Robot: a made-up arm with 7 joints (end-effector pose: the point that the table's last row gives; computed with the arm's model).
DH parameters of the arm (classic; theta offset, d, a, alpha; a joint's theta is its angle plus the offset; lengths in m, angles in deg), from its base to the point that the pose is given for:
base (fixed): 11.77 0 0.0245 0
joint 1: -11.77 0.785 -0.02 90
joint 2: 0 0.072 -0.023 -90
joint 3: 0 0.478 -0.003 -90
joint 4: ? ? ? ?
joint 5: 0 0.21 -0.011 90
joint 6: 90 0.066 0.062 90
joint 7: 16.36 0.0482 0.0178 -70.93
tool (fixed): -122.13 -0.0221 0 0
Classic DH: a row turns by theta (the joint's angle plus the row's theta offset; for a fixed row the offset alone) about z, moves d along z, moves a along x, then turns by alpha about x.
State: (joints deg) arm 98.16 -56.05 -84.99 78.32 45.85 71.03 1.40
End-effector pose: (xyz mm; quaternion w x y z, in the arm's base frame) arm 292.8 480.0 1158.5 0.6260 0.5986 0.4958 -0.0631
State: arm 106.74 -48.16 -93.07 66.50 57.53 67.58 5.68
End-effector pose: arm 214.0 455.7 1265.2 0.5010 0.6489 0.5597 0.1209
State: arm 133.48 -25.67 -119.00 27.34 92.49 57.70 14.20
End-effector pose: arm 37.9 273.4 1490.5 0.1160 0.4513 0.7027 0.5376
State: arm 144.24 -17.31 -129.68 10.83 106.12 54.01 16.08
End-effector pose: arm 3.1 190.8 1536.2 0.0267 0.2933 0.7209 0.6273
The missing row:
joint 4: 0 0.035 -0.033 90
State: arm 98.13 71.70 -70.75 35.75 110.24 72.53 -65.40
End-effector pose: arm 348.4 -612.4 1028.6 0.1385 -0.7112 0.0202 -0.6889
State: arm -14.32 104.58 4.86 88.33 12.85 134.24 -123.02
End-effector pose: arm -596.6 73.1 822.8 0.3719 0.1837 -0.8873 -0.2018
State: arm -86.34 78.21 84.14 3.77 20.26 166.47 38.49
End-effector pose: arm -163.0 612.0 933.9 0.2222 -0.0825 0.3632 0.9011
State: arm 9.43 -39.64 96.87 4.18 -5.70 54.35 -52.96
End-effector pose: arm 493.3 -48.5 1383.3 0.4747 0.5455 0.4548 0.5199
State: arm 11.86 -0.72 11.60 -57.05 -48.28 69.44 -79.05
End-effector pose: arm -267.5 -145.2 1333.5 0.5397 0.4514 -0.6710 -0.2340
